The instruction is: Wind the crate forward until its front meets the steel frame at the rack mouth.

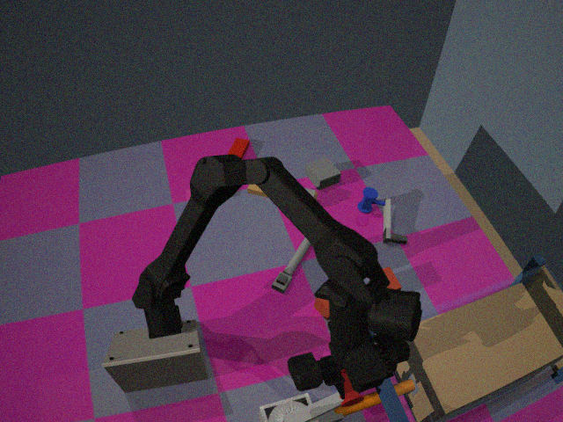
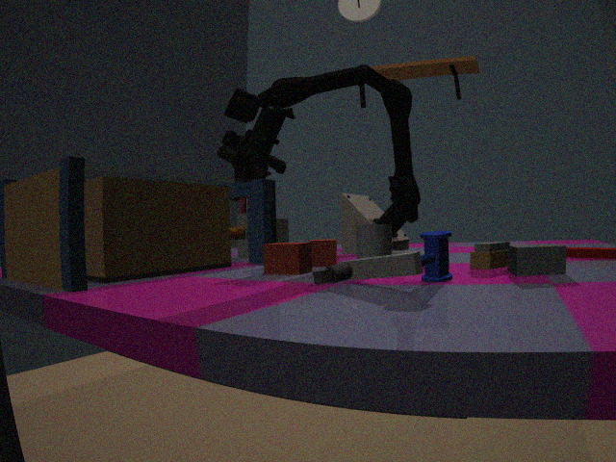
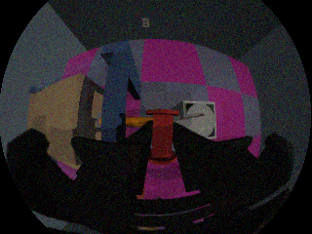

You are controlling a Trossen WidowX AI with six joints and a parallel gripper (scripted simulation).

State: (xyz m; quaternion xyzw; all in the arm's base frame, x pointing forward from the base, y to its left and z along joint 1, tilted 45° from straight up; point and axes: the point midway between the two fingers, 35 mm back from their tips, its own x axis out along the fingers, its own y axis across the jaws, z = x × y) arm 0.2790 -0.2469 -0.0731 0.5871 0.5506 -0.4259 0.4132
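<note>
Now: the winch handle with red hub 4 cm below my gripper tip, 4 cm behind it and 1 cm to the left of it. Also, from my gripper tip: winch: 11 cm below, 11 cm behind, 1 cm to the right; then blue steel frame: 6 cm ahead, 4 cm below; then red knob: 1 cm to the left, 1 cm below.
</note>
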